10 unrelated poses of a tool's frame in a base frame.
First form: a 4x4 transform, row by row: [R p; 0 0 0 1], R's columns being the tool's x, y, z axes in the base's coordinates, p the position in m. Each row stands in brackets.
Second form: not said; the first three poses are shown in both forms.
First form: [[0.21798, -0.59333, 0.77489, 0.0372], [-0.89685, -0.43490, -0.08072, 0.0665], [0.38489, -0.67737, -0.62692, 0.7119], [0, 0, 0, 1]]
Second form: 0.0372, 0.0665, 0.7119, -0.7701, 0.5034, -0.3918, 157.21
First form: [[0.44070, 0.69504, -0.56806, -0.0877], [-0.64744, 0.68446, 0.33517, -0.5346], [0.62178, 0.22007, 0.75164, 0.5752], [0, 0, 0, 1]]
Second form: -0.0877, -0.5346, 0.5752, -0.0640, -0.6619, -0.7468, 64.00
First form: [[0.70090, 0.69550, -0.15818, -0.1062], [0.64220, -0.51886, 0.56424, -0.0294], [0.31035, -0.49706, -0.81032, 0.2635], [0, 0, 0, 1]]
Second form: -0.1062, -0.0294, 0.2635, -0.9139, -0.4034, -0.0459, 144.50
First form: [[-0.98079, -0.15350, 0.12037, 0.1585], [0.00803, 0.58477, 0.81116, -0.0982], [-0.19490, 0.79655, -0.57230, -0.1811], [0, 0, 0, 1]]
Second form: 0.1585, -0.0982, -0.1811, -0.0412, 0.8892, 0.4556, 169.79
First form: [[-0.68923, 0.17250, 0.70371, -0.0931], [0.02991, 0.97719, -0.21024, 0.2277], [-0.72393, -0.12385, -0.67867, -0.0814], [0, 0, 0, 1]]
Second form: -0.0931, 0.2277, -0.0814, 0.0601, 0.9933, -0.0992, 134.06
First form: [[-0.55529, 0.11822, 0.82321, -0.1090], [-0.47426, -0.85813, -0.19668, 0.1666], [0.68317, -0.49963, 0.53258, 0.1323], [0, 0, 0, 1]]
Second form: -0.1090, 0.1666, 0.1323, -0.4455, 0.2059, -0.8713, 160.12
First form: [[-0.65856, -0.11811, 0.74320, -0.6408], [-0.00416, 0.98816, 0.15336, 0.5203], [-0.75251, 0.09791, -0.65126, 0.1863], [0, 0, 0, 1]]
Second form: -0.6408, 0.5203, 0.1863, -0.0369, 0.9964, 0.0759, 131.36
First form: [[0.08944, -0.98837, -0.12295, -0.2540], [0.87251, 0.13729, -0.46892, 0.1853], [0.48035, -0.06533, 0.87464, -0.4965], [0, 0, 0, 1]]
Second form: -0.2540, 0.1853, -0.4965, 0.2021, -0.3020, 0.9316, 87.09
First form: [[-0.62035, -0.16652, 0.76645, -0.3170], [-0.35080, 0.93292, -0.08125, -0.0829], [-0.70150, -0.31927, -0.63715, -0.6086], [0, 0, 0, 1]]
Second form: -0.3170, -0.0829, -0.6086, -0.1588, 0.9796, -0.1230, 131.47
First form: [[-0.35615, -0.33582, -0.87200, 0.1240], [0.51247, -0.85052, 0.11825, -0.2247], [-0.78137, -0.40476, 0.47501, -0.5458], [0, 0, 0, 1]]
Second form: 0.1240, -0.2247, -0.5458, -0.5227, -0.0906, 0.8477, 149.98
